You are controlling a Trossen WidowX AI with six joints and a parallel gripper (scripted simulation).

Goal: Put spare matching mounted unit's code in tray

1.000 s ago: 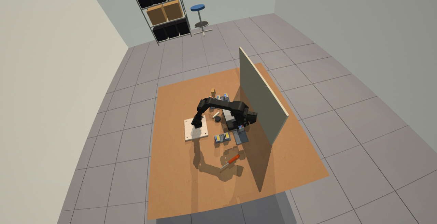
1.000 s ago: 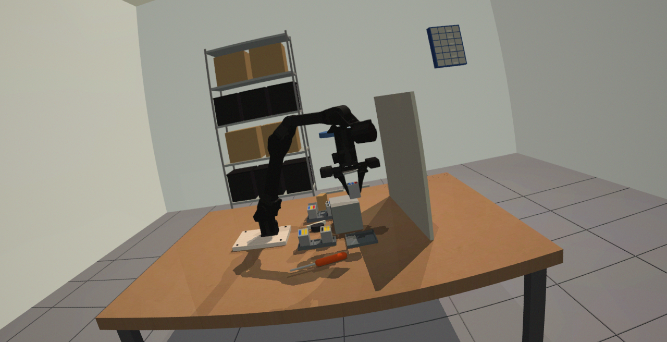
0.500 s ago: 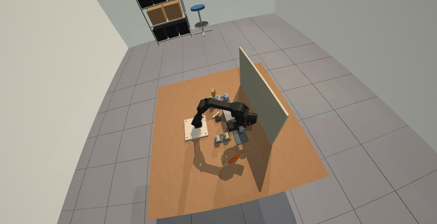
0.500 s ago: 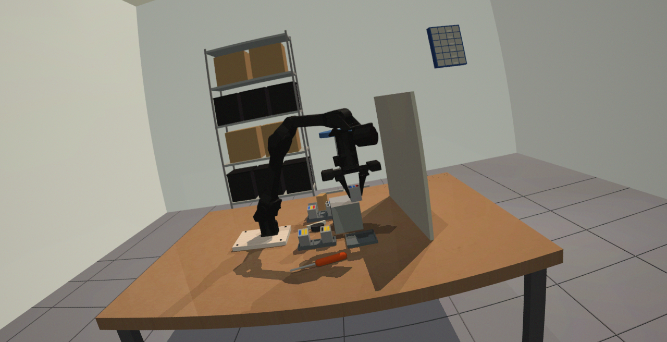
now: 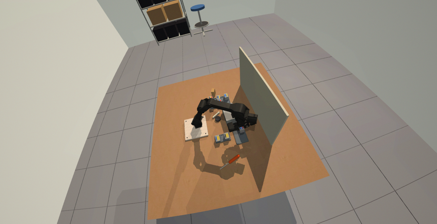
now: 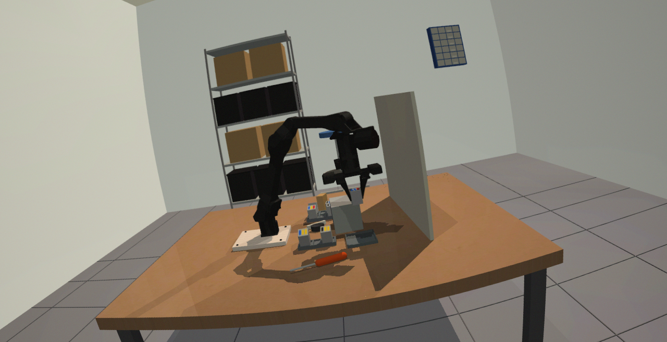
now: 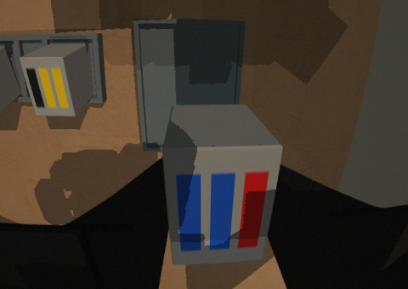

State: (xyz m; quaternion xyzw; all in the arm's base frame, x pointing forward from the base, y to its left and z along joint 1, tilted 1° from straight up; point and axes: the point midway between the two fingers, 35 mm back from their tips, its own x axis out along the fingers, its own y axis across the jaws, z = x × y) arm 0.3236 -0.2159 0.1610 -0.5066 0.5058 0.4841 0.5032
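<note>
My gripper tip is 130 mm above the grey tray and 10 mm past it. Round my gripper tip: grey mounted unit (210 mm to the left, 90 mm below, 30 mm behind); grey spare (20 mm above); black tape roll (220 mm to the left, 140 mm behind, 130 mm below).
</note>
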